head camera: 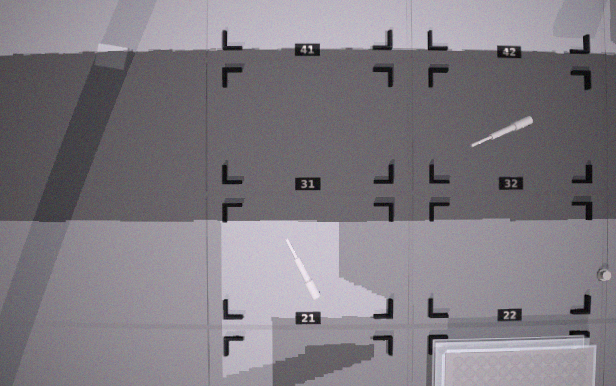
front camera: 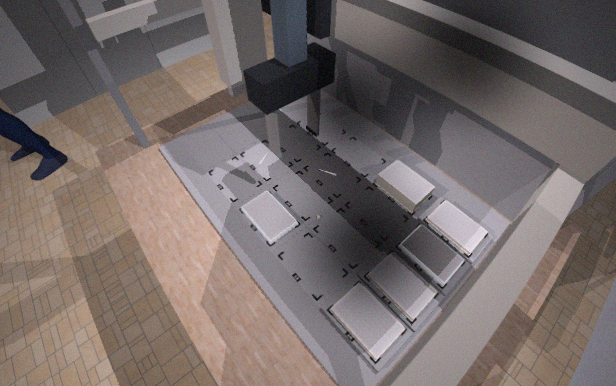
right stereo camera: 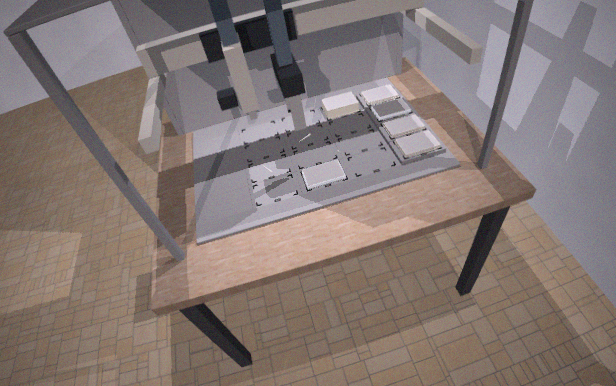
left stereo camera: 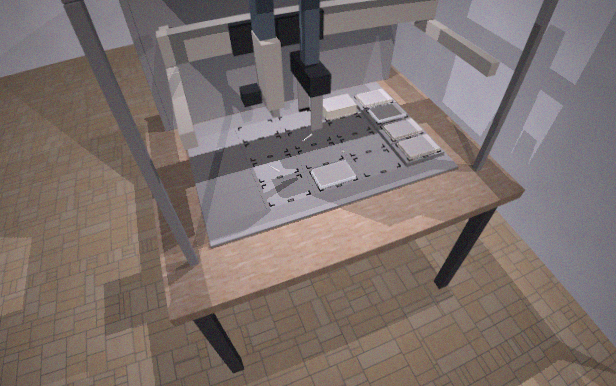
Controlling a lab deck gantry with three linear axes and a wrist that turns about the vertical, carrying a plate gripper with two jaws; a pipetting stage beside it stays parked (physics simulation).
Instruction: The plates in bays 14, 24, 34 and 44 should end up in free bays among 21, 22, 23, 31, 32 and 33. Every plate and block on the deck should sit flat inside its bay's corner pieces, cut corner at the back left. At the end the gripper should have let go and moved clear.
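My gripper is open and empty, its two jaws hanging apart above the back left part of the deck. Its jaws do not show in the head view. In the right column, plates sit in bay 44, bay 34, bay 24 and bay 14. They look flat; their cut corners are too small to tell. Bays 21, 22, 31 and 32 hold no plate; nor do bays 23 and 33.
A plate sits in bay 12. A tall light block stands in bay 43. Thin white sticks lie in bay 21 and bay 32. A small round stud stands right of bay 22. The pipetting stage hangs left of the gripper.
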